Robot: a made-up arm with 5 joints. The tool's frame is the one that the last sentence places.
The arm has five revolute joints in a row. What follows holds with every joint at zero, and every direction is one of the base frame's.
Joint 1 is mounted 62.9 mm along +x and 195.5 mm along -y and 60.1 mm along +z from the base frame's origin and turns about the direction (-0.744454, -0.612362, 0.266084), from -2.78 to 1.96 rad.
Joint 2 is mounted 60.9 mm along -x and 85.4 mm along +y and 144.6 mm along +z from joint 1 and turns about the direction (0.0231, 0.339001, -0.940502), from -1.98 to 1.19 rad.
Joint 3 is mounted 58.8 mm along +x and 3.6 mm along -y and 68.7 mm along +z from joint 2 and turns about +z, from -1.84 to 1.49 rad.
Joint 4 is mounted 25.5 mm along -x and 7.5 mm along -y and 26.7 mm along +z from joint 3 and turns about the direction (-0.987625, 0.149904, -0.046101), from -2.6 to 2.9 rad.
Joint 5 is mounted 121.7 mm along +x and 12.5 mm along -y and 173.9 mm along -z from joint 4 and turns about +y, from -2.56 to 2.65 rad.
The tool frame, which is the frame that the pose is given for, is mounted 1.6 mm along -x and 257.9 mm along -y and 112.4 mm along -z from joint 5; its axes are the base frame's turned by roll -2.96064, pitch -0.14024 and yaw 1.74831 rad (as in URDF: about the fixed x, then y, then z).
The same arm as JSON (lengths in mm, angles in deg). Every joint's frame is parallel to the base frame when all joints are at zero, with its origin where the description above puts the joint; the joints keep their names.
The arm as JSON. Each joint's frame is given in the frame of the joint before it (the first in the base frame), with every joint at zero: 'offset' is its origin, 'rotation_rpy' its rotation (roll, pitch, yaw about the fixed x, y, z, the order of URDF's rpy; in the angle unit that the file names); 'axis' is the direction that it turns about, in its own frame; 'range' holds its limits. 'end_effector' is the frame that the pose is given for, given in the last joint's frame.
{"length_unit": "mm", "angle_unit": "deg", "chain": [
  {"id": "joint 1", "offset": [62.9, -195.5, 60.1], "rotation_rpy": [0.0, 0.0, 0.0], "axis": [-0.744454, -0.612362, 0.266084], "range": [-159.28, 112.3]},
  {"id": "joint 2", "offset": [-60.9, 85.4, 144.6], "rotation_rpy": [0.0, 0.0, 0.0], "axis": [0.0231, 0.339001, -0.940502], "range": [-113.45, 68.18]},
  {"id": "joint 3", "offset": [58.8, -3.6, 68.7], "rotation_rpy": [0.0, 0.0, 0.0], "axis": [0.0, 0.0, 1.0], "range": [-105.42, 85.37]},
  {"id": "joint 4", "offset": [-25.5, -7.5, 26.7], "rotation_rpy": [0.0, 0.0, 0.0], "axis": [-0.987625, 0.149904, -0.046101], "range": [-148.97, 166.16]},
  {"id": "joint 5", "offset": [121.7, -12.5, -173.9], "rotation_rpy": [0.0, 0.0, 0.0], "axis": [0.0, 1.0, 0.0], "range": [-146.68, 151.83]}
], "end_effector": {"offset": [-1.6, -257.9, -112.4], "rotation_rpy": [-169.63, -8.04, 100.17]}}

